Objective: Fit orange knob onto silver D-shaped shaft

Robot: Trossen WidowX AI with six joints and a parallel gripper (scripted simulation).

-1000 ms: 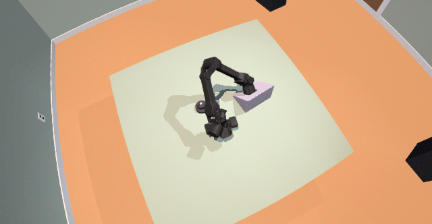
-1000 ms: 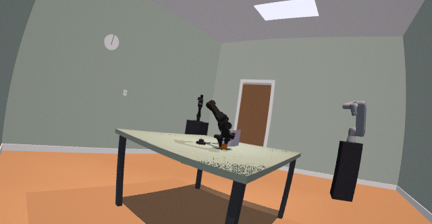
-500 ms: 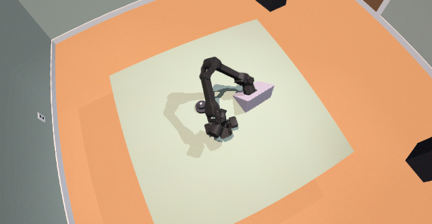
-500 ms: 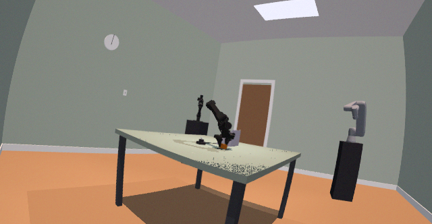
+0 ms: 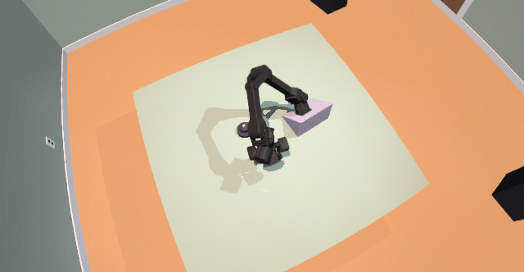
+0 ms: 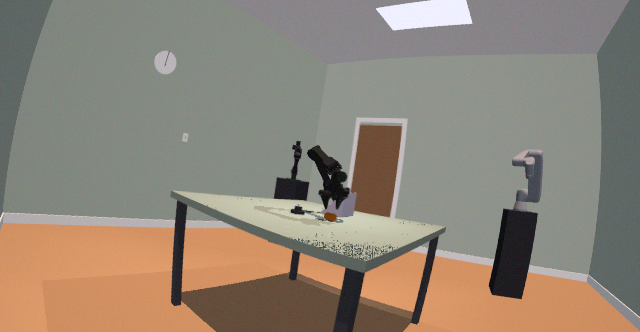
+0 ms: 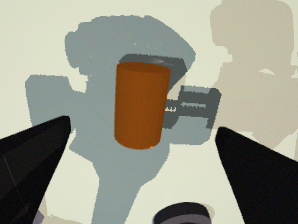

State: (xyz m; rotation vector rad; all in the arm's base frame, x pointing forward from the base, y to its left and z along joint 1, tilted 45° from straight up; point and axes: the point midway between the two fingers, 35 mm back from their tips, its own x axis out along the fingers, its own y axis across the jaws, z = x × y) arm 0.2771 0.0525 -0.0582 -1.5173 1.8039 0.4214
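Now: gripper tip 40 mm above the orange knob and 10 mm to the right of it. Round my gripper tip: dark round pedestal (210 mm to the right, 30 mm below, 10 mm ahead).
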